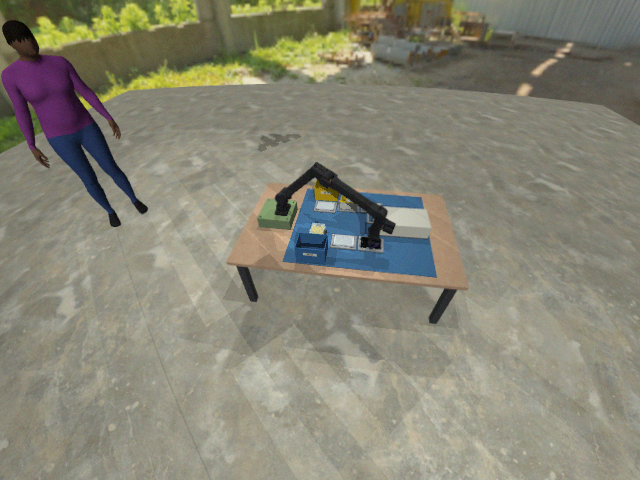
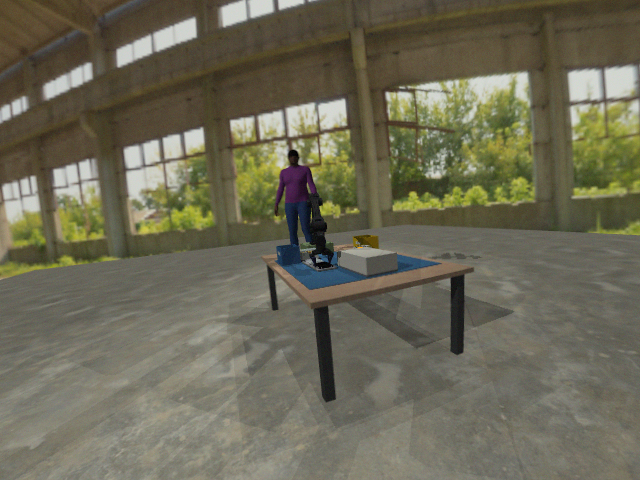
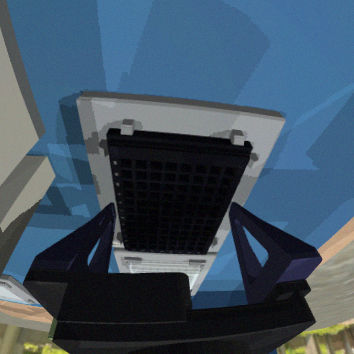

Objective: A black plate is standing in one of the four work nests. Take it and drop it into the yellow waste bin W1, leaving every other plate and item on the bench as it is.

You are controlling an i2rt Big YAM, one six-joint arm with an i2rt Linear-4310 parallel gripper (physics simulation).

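Frame: origin at the arm's base, x back, y right, z up, level; centimetres.
Seen in the pictures: gripper, fingertip midpoint: (image 1: 370, 243) (image 2: 322, 265) (image 3: 173, 207); arm's base at its link origin: (image 1: 283, 210).
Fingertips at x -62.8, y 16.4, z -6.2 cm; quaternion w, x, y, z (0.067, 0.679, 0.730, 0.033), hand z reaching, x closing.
Offsets run from my fingertips to a thing's top centre. "*": to the spot under its first point.
The black plate @(dy -0.2, dx -0.3, dz +1.1 cm) (image 3: 172, 175), with a grid of wells, lies flat in a light grey nest @(dy -0.1, dx -0.3, dz +0.7 cm) (image 3: 180, 113), between its small corner tabs. This nest is at the front of the blue mat, right of a nest with a white plate @(* dy +0.7, dx +17.4, dz +0.5 cm) (image 1: 343, 240) (image 3: 162, 268). My gripper (image 3: 173, 207) (image 1: 370, 242) (image 2: 323, 260) is open and low over the black plate, one finger beside each long side, with a small gap visible at the right finger. A yellow bin @(dy -49.2, dx +37.0, dz +10.5 cm) (image 1: 325, 193) (image 2: 365, 240) stands at the back left of the mat, partly behind the arm; its label is too small to read.
A blue bin @(dy +14.6, dx +35.0, dz +10.5 cm) (image 1: 311, 254) (image 2: 287, 254) stands at the front left. A large off-white box @(dy -20.4, dx -20.6, dz +9.1 cm) (image 1: 412, 223) (image 2: 368, 261) is behind and right of the gripper. A pale yellow item @(dy -0.7, dx +35.0, dz +5.9 cm) (image 1: 317, 227) lies behind the blue bin. Another white plate @(dy -33.9, dx +35.7, dz +0.5 cm) (image 1: 325, 206) sits before the yellow bin.
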